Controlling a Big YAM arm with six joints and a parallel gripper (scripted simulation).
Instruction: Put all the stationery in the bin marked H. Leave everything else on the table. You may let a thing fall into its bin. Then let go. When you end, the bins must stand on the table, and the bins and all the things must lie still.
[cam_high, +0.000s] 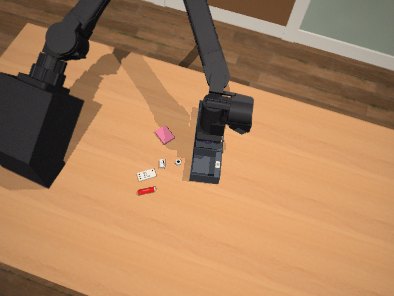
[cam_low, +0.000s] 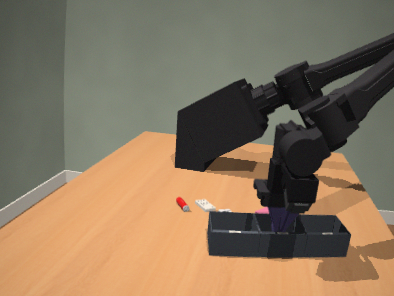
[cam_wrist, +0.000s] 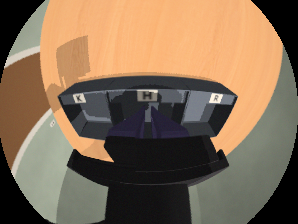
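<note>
My hand is right at the dark three-part bin row. Round my hand: black-and-white ring 5 cm behind, 9 cm to the right, 2 cm below; then white domino-like tile 12 cm behind, 17 cm to the right, 2 cm below; then pink sticky-note pad 13 cm behind, 3 cm to the right, 2 cm below.
</note>
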